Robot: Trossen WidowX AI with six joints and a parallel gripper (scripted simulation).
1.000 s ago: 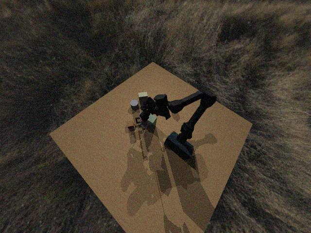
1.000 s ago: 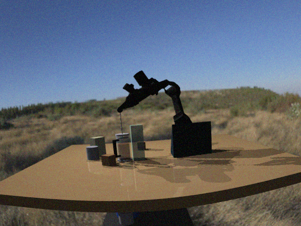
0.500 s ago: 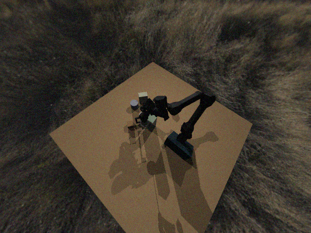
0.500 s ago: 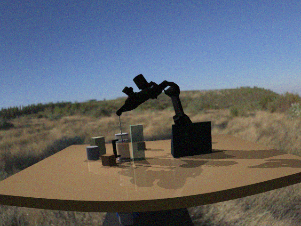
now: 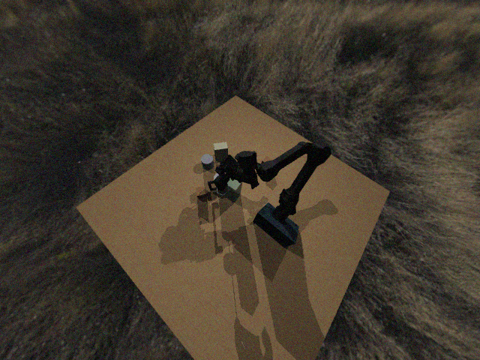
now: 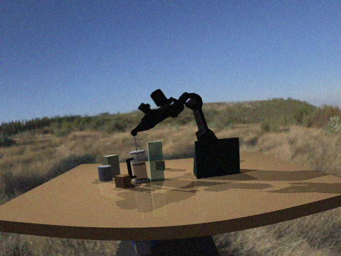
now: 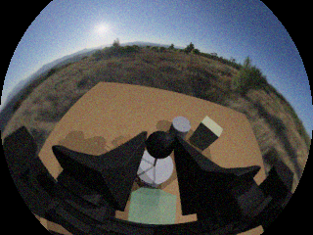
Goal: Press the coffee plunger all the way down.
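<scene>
Now: gripper tip 12 cm above the glass coffee press and 1 cm to the right of it. From my gripper tip the other things lie so: tall pale green block 14 cm below, 9 cm behind, 1 cm to the right.
</scene>
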